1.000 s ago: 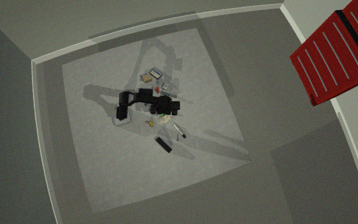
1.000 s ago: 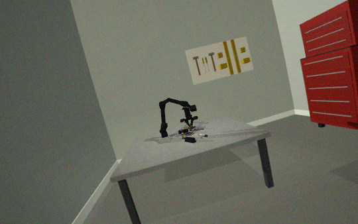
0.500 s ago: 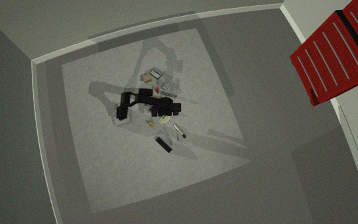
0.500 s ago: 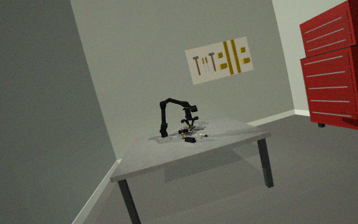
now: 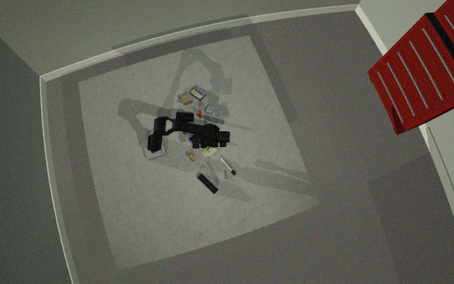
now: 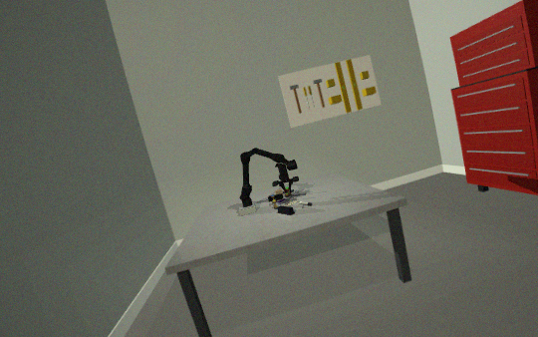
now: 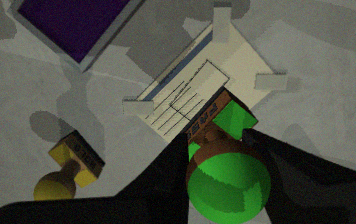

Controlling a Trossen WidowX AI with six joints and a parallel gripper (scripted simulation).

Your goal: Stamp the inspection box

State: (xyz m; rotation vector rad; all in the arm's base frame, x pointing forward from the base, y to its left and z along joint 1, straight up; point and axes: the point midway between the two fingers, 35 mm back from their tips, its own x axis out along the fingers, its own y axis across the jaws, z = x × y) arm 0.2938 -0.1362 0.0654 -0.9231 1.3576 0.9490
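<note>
Now: the cream card 8 cm below my gripper tip. The rest, counted from my gripper tip: ink pad: 10 cm to the left, 7 cm below, 4 cm behind; then yellow stamp: 12 cm behind, 6 cm below, 1 cm to the right; then green stamp: right at my gripper tip.
</note>
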